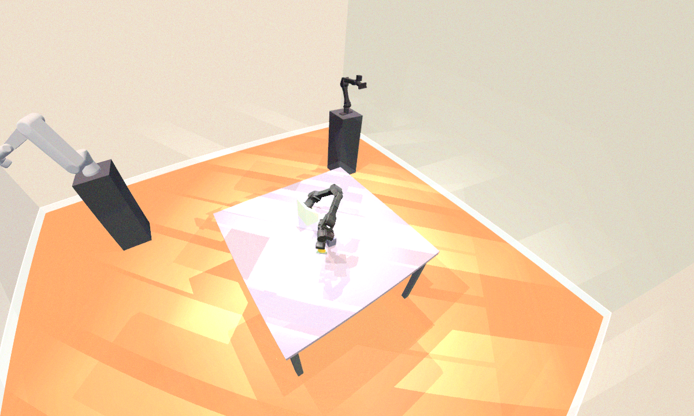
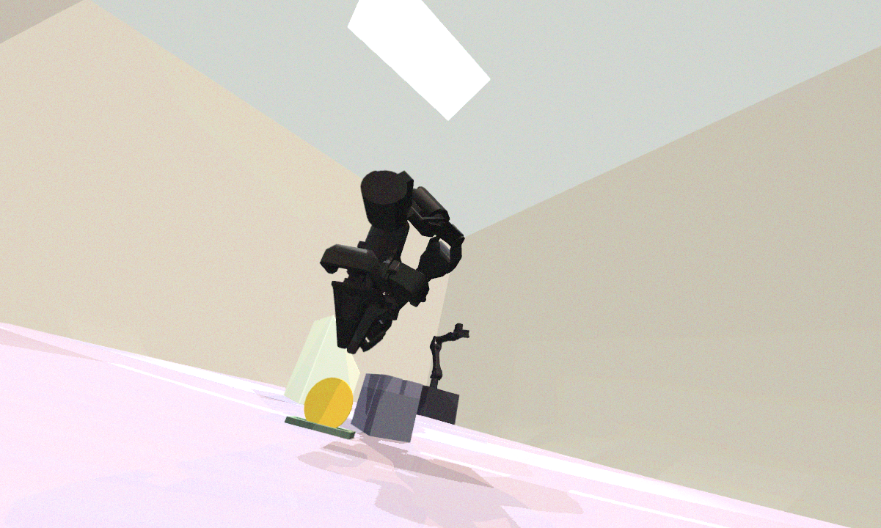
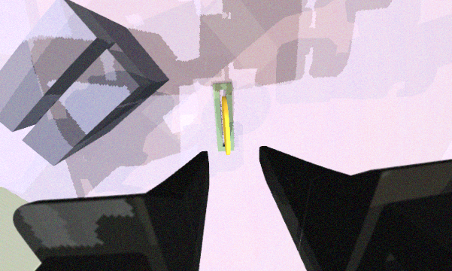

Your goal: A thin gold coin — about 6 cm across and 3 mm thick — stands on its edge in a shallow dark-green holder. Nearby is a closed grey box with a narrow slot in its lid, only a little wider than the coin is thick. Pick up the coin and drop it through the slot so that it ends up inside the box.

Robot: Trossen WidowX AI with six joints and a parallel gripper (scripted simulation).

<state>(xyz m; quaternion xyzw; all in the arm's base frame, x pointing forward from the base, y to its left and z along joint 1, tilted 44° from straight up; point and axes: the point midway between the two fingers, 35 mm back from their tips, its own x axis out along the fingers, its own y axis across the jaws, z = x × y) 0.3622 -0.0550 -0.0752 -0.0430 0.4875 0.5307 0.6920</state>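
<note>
Right now my gripper tip is 60 mm above the gold coin.
</note>
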